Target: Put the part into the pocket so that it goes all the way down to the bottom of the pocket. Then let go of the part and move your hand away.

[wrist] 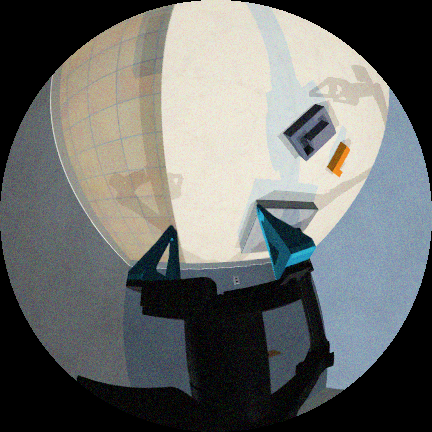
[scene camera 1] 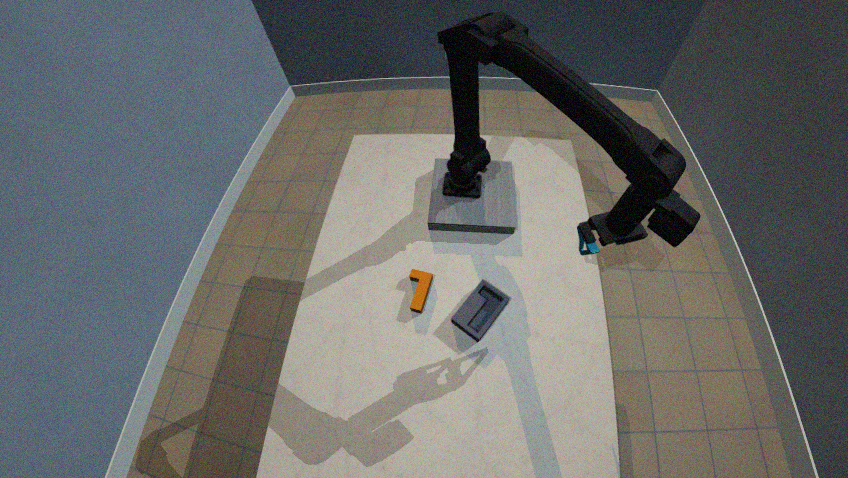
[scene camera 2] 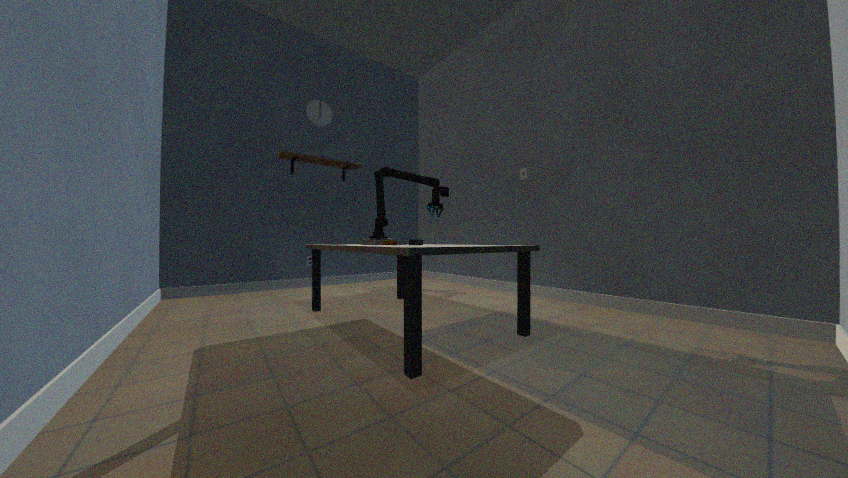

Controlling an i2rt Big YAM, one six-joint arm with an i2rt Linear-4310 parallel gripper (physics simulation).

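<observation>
The orange L-shaped part lies flat on the table, beside the pocket block and apart from it. The dark grey block with the L-shaped pocket lies on the table to the right of the part in scene camera 1; its pocket is empty. In scene camera 2 both are too small to make out well. My gripper has blue fingers, standing wide open with nothing between them. It hangs high over the table's right edge in scene camera 1, well away from the part and the block.
The arm stands on a grey base plate at the back of the white table. The plate is behind the part and the block. Walls surround the tiled floor. A wall shelf shows behind the arm.
</observation>
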